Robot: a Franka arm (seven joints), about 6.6 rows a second.
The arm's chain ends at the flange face. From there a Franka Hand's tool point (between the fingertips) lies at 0.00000 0.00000 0.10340 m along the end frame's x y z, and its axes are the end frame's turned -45 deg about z.
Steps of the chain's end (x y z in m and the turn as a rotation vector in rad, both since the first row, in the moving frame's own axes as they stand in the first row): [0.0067 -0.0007 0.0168 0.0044 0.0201 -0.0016]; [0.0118 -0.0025 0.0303 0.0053 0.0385 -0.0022]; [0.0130 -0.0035 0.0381 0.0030 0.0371 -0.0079]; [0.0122 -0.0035 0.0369 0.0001 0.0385 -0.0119]
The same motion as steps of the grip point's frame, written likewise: [0.0070 0.0054 0.0168 -0.0111 0.0173 -0.0016]; [0.0133 0.0090 0.0302 -0.0235 0.0310 -0.0022]; [0.0146 0.0092 0.0380 -0.0241 0.0284 -0.0079]; [0.0139 0.0089 0.0368 -0.0272 0.0273 -0.0119]
